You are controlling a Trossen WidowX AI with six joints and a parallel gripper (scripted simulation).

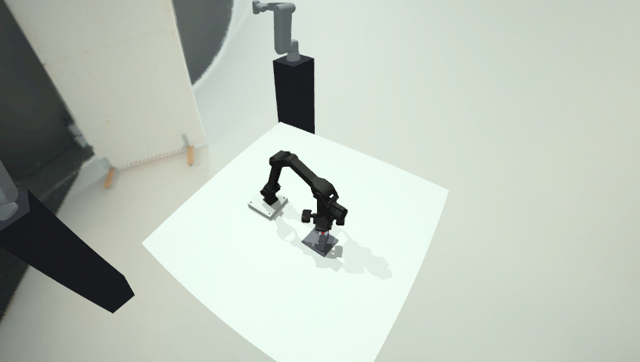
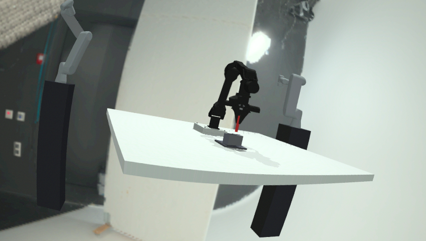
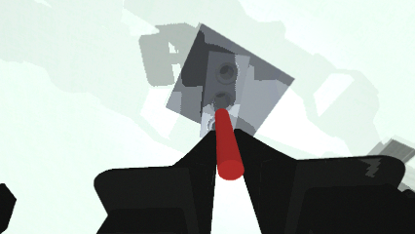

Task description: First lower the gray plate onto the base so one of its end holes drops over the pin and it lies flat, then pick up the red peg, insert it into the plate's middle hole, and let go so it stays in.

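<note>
The gray plate lies 7 cm below my gripper tip and 1 cm to the right of it. Round my gripper tip: dark square base (10 cm below, 1 cm behind); then red peg (right at my gripper tip).
</note>
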